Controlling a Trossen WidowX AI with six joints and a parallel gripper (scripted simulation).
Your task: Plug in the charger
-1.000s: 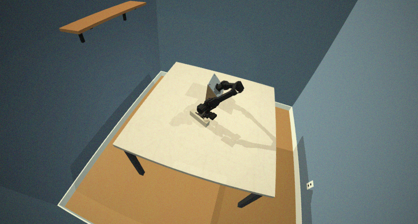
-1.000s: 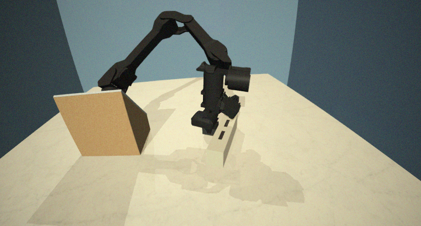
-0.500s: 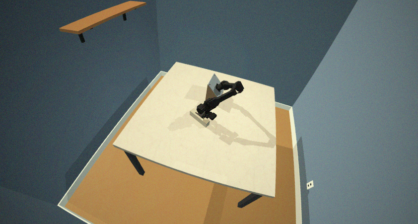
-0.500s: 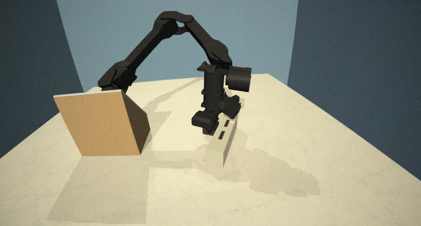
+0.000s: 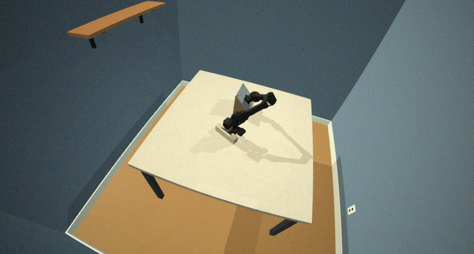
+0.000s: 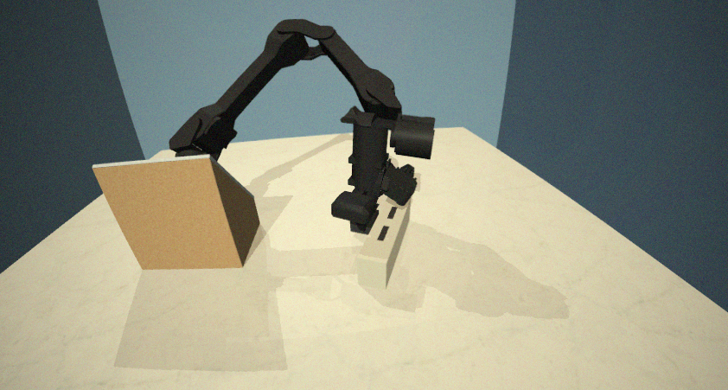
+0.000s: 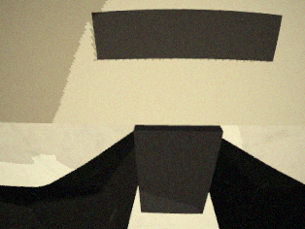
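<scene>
Right now my gripper tip is 1 cm to the left of the black charger, 1 cm below it and 1 cm short of it.
</scene>
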